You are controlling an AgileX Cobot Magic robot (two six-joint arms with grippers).
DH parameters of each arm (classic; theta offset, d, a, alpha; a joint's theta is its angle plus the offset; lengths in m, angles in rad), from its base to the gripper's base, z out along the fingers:
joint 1: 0 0.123 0 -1.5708
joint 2: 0.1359 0 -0.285 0
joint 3: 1.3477 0 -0.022 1.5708
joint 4: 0 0.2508 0 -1.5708
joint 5: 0 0 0.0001 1.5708
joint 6: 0 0.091 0 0
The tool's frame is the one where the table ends.
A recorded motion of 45 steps. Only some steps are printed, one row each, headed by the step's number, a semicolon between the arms.
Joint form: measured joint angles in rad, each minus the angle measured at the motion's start. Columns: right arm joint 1, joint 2, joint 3, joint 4, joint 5, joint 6; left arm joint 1, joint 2, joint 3, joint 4, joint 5, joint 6.
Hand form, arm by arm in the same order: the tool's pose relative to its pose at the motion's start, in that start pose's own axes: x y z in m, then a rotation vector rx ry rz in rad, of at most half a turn. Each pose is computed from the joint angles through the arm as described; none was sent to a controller.
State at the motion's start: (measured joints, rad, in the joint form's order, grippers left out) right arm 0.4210 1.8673 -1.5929 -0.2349 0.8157 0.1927; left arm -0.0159 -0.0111 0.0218 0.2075 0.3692 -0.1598
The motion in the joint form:
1: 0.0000 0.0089 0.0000 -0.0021 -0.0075 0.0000; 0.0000 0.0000 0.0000 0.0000 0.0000 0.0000
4: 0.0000 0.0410 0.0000 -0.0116 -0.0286 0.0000; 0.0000 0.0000 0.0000 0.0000 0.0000 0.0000
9: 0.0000 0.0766 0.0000 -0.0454 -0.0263 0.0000; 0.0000 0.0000 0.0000 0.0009 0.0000 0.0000
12: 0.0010 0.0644 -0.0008 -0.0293 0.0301 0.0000; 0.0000 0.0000 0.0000 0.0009 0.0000 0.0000
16: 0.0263 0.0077 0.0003 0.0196 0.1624 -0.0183; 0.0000 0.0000 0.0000 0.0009 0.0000 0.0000
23: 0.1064 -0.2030 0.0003 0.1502 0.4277 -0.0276; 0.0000 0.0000 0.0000 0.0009 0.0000 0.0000
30: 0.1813 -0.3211 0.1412 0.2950 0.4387 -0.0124; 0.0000 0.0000 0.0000 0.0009 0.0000 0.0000
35: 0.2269 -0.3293 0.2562 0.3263 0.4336 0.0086; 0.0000 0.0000 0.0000 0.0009 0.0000 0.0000
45: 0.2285 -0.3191 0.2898 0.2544 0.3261 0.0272; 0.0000 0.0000 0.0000 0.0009 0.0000 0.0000
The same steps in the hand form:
1: 0.0002 0.0006 0.0038 0.0003 0.0011 -0.0030; 0.0000 0.0000 0.0000 0.0000 0.0000 0.0000
4: 0.0018 0.0027 0.0177 0.0037 0.0107 -0.0151; 0.0000 0.0000 0.0000 0.0000 0.0000 0.0000
9: 0.0059 0.0030 0.0328 0.0279 0.0432 -0.0456; 0.0000 0.0000 0.0000 -0.0003 -0.0001 0.0008
12: 0.0094 0.0024 0.0271 0.0279 0.0878 -0.0322; 0.0000 0.0000 0.0000 -0.0003 -0.0001 0.0008
16: 0.0156 0.0098 0.0004 0.0022 0.1668 -0.0302; 0.0000 0.0000 0.0000 -0.0003 -0.0001 0.0008
23: 0.0306 0.0280 -0.0968 -0.1179 0.2345 -0.0174; 0.0000 0.0000 0.0000 -0.0003 -0.0001 0.0008
30: 0.0658 0.0545 -0.1231 -0.2715 0.2953 -0.0132; 0.0000 0.0000 0.0000 -0.0003 -0.0001 0.0008
35: 0.0937 0.0703 -0.1093 -0.2902 0.4044 -0.0310; 0.0000 0.0000 0.0000 -0.0003 -0.0001 0.0008
45: 0.0918 0.0688 -0.0953 -0.2401 0.3263 -0.0374; 0.0000 0.0000 0.0000 -0.0003 -0.0001 0.0008

